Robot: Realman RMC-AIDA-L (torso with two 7-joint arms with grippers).
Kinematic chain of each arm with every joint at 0, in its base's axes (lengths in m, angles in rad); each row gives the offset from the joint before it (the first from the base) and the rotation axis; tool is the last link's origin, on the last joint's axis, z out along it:
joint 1: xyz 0 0 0.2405 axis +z
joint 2: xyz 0 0 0 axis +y
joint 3: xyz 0 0 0.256 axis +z
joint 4: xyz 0 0 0 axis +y
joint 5: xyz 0 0 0.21 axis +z
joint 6: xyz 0 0 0 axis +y
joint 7: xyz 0 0 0.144 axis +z
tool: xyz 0 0 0
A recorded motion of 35 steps. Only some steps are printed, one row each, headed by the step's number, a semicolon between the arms.
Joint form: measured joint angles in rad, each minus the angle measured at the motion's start. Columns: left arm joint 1, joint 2, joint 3, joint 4, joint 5, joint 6, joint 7; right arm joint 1, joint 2, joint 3, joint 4, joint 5, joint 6, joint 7.
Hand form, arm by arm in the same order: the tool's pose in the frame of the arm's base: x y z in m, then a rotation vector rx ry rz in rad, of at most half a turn. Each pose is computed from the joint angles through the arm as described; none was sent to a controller.
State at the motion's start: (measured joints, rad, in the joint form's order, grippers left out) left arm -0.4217 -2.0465 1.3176 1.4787 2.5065 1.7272 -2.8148; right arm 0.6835 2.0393 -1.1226 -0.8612 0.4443 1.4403 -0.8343
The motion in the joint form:
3: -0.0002 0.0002 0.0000 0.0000 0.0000 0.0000 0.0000; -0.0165 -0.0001 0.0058 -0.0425 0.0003 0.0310 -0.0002
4: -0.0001 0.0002 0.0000 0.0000 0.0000 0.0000 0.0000; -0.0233 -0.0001 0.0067 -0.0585 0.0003 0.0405 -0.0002
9: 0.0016 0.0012 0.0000 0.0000 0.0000 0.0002 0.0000; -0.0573 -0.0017 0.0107 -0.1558 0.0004 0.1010 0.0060
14: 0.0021 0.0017 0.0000 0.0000 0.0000 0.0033 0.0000; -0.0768 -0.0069 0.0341 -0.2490 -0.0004 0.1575 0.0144
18: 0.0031 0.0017 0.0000 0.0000 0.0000 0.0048 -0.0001; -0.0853 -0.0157 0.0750 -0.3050 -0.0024 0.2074 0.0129
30: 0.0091 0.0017 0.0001 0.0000 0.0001 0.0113 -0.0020; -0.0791 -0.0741 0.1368 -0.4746 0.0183 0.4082 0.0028
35: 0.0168 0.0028 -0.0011 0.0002 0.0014 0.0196 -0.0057; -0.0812 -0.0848 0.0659 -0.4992 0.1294 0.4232 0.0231
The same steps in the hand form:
3: -0.2199 0.3089 0.0298 -2.3978 -1.4634 0.4268; 0.2731 0.3595 0.0046 -2.5680 1.1438 -0.6110
4: -0.2199 0.3089 0.0298 -2.3978 -1.4635 0.4268; 0.2729 0.3586 0.0067 -2.5670 1.1423 -0.6093
9: -0.2207 0.3086 0.0302 -2.3959 -1.4653 0.4281; 0.2690 0.3544 0.0203 -2.5599 1.1303 -0.6024
14: -0.2210 0.3081 0.0303 -2.3964 -1.4675 0.4316; 0.2624 0.3538 0.0375 -2.5402 1.1171 -0.5779
18: -0.2213 0.3076 0.0303 -2.3962 -1.4698 0.4333; 0.2601 0.3525 0.0534 -2.5222 1.1259 -0.5539
30: -0.2233 0.3054 0.0303 -2.3931 -1.4832 0.4409; 0.2395 0.3457 0.1028 -2.5312 1.0739 -0.5663
35: -0.2262 0.3026 0.0309 -2.3852 -1.5017 0.4507; 0.2201 0.3445 0.0928 -2.6303 1.0061 -0.5215

